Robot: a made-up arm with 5 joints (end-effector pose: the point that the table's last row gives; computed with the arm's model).
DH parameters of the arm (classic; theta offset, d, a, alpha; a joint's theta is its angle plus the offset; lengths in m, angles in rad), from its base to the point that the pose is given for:
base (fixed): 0 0 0.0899 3.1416
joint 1: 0 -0.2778 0.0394 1.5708
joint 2: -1.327 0 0.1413 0
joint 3: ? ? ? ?
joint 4: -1.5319 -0.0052 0 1.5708
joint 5: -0.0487 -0.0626 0 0
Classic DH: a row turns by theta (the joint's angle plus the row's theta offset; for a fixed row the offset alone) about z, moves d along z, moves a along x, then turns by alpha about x.
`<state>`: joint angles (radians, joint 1 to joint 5).
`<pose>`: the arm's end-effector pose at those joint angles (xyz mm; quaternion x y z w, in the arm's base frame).
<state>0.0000 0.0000 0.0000 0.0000 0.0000</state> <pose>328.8 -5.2 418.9 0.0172 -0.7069 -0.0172 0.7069</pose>
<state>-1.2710 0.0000 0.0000 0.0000 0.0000</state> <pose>165.4 226.7 418.9 0.4335 -0.5587 0.4057 0.5791</pose>
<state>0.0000 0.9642 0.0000 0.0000 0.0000</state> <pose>359.0 -5.2 194.3 0.0073 -0.2986 -0.0232 0.9541</pose>
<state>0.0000 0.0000 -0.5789 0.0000 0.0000</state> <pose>299.7 -5.2 508.8 0.0214 -0.8793 -0.0116 0.4757</pose>
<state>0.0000 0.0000 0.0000 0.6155 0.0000</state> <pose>317.3 -5.2 382.8 0.0112 -0.4596 -0.0216 0.8878</pose>
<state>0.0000 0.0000 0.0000 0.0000 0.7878</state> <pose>328.8 -5.2 418.9 -0.2554 -0.6594 0.2554 0.6594</pose>
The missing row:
joint 3: 1.2881 0 0.1029 0
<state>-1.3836 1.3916 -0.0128 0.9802 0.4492</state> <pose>124.7 155.8 124.4 -0.1812 0.3385 0.7187 0.5797</pose>
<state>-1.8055 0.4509 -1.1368 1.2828 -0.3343</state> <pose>34.8 252.8 419.4 0.4158 -0.2146 0.5769 0.6695</pose>
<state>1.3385 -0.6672 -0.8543 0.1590 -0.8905</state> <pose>83.8 3.3 570.8 -0.1973 -0.9748 -0.0944 0.0435</pose>
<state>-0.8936 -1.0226 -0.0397 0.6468 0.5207</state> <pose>121.5 31.0 495.4 0.1753 -0.8192 0.3445 0.4236</pose>
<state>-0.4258 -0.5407 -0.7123 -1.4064 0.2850</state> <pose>65.6 -16.7 540.9 -0.0809 0.8517 0.1683 0.4897</pose>
